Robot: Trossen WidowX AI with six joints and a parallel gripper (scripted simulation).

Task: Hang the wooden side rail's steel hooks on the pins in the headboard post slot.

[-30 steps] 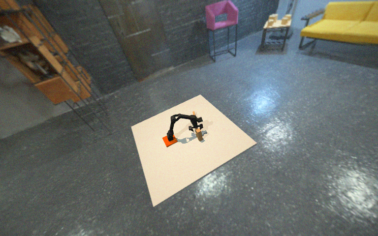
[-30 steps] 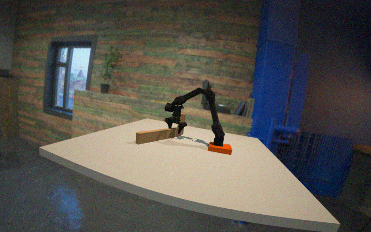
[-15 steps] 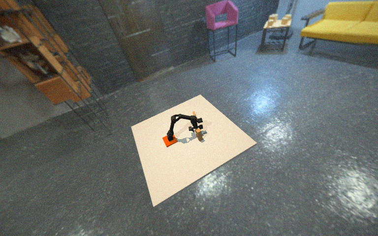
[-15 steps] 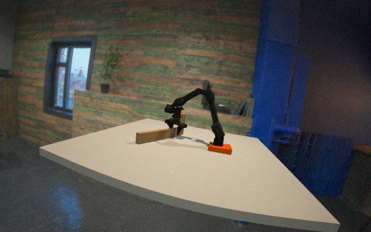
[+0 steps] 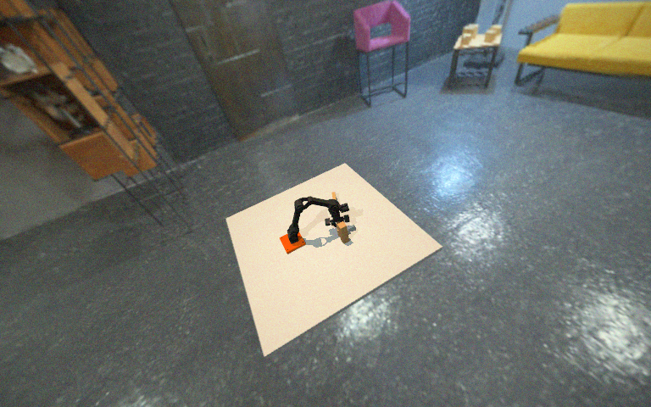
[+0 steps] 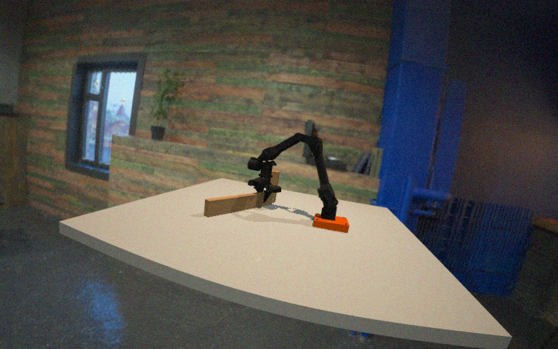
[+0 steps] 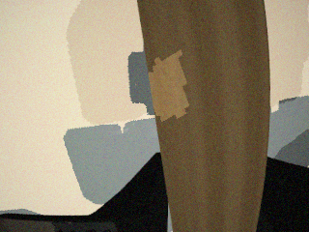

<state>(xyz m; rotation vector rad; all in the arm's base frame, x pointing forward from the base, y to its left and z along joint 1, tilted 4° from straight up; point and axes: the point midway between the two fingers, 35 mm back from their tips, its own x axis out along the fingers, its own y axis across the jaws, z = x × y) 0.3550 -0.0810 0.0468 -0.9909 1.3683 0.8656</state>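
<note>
Right now the headboard post is 120 mm to the right of my gripper tip, 70 mm above it and 10 mm behind it.
</note>
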